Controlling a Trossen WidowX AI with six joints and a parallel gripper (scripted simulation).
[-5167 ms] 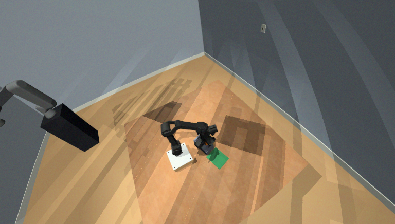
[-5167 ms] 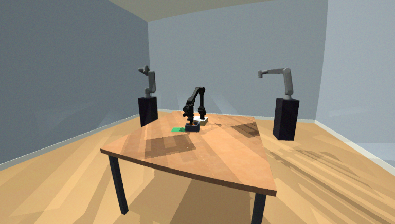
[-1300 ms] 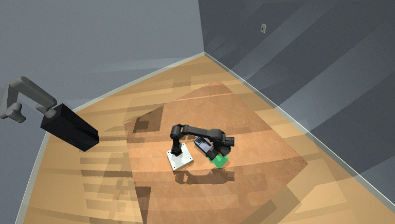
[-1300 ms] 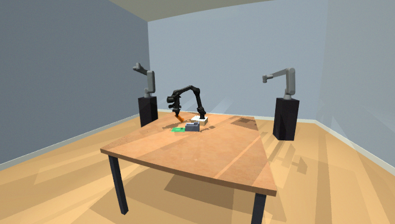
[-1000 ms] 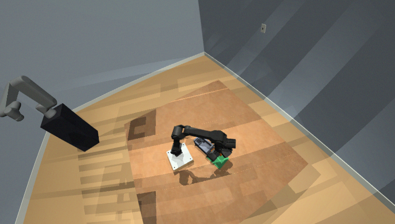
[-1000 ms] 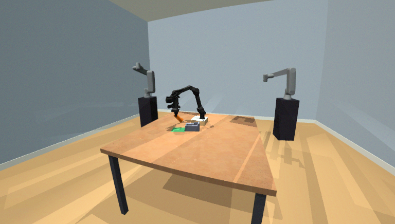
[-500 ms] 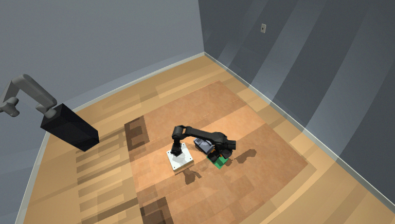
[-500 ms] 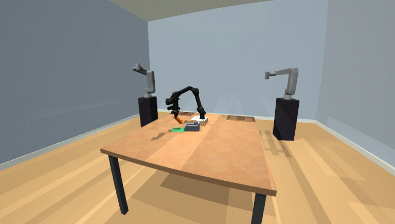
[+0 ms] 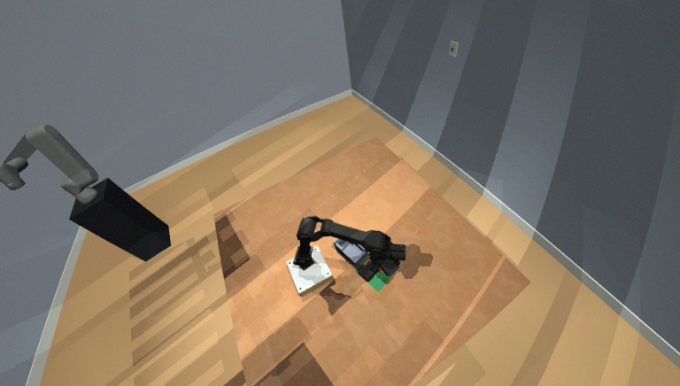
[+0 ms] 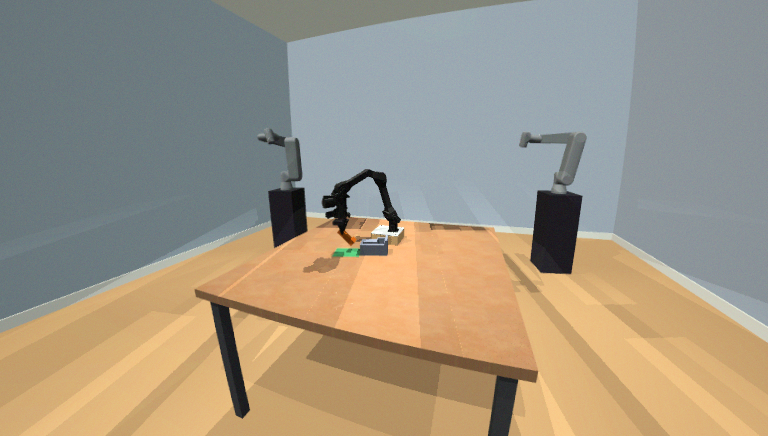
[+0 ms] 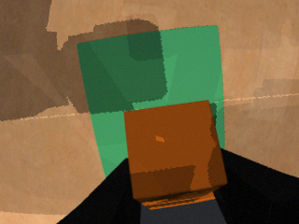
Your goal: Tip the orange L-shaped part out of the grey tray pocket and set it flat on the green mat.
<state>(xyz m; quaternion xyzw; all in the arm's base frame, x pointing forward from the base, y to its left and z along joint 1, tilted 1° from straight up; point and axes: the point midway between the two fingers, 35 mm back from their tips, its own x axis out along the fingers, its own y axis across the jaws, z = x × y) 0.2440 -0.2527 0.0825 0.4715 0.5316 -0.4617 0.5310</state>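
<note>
Now: gripper tip 13 cm above the green mat and 2 cm to the right of it. Also, from my gripper tip: orange l-shaped part 3 cm to the left, 3 cm below, 2 cm behind.
</note>
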